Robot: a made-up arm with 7 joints. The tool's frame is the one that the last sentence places.
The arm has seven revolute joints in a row. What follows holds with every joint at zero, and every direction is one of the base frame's.
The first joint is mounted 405 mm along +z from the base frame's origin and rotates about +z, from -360 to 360 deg.
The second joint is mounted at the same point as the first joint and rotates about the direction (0, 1, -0.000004), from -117.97 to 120 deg.
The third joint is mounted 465 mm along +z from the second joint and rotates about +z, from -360 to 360 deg.
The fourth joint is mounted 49 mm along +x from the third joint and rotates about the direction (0, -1, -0.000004), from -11 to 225 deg.
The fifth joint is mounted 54 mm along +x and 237 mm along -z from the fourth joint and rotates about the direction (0, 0.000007, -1), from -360 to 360 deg.
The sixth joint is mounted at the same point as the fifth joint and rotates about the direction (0, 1, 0.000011), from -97 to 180 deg.
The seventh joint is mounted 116 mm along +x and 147 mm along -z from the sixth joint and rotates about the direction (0, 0.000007, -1), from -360 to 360 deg.
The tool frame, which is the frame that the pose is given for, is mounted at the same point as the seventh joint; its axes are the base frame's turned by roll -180, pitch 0 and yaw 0 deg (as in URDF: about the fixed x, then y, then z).
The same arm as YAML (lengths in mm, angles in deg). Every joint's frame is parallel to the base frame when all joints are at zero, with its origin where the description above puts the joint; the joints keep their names.
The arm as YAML. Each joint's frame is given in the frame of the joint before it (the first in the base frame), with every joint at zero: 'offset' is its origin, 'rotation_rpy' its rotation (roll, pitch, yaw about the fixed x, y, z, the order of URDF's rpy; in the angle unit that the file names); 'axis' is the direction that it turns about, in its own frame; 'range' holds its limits. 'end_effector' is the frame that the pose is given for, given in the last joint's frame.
length_unit: mm
angle_unit: deg
chain:
  - id: joint 1
    offset: [0.0, 0.0, 405.0]
    rotation_rpy: [0.0, 0.0, 0.0]
    axis: "+z"
    range: [-360.0, 360.0]
  - id: joint 2
    offset: [0.0, 0.0, 0.0]
    rotation_rpy: [0.0, 0.0, 0.0]
    axis: "+y"
    range: [-117.97, 120.0]
  - id: joint 3
    offset: [0.0, 0.0, 465.0]
    rotation_rpy: [0.0, 0.0, 0.0]
    axis: "+z"
    range: [-360.0, 360.0]
  - id: joint 4
    offset: [49.0, 0.0, 0.0]
    rotation_rpy: [0.0, 0.0, 0.0]
    axis: "-y"
    range: [-11.0, 225.0]
  - id: joint 5
    offset: [54.0, 0.0, -237.0]
    rotation_rpy: [0.0, 0.0, 0.0]
    axis: "-z"
    range: [-360.0, 360.0]
  - id: joint 6
    offset: [0.0, 0.0, 0.0]
    rotation_rpy: [0.0, 0.0, 0.0]
    axis: "+y"
    range: [-97.0, 180.0]
  - id: joint 7
    offset: [116.0, 0.0, -147.0]
    rotation_rpy: [0.0, 0.0, 0.0]
    axis: "-z"
    range: [-360.0, 360.0]
end_effector:
  offset: [0.0, 0.0, 0.0]
  rotation_rpy: [180.0, 0.0, 0.0]

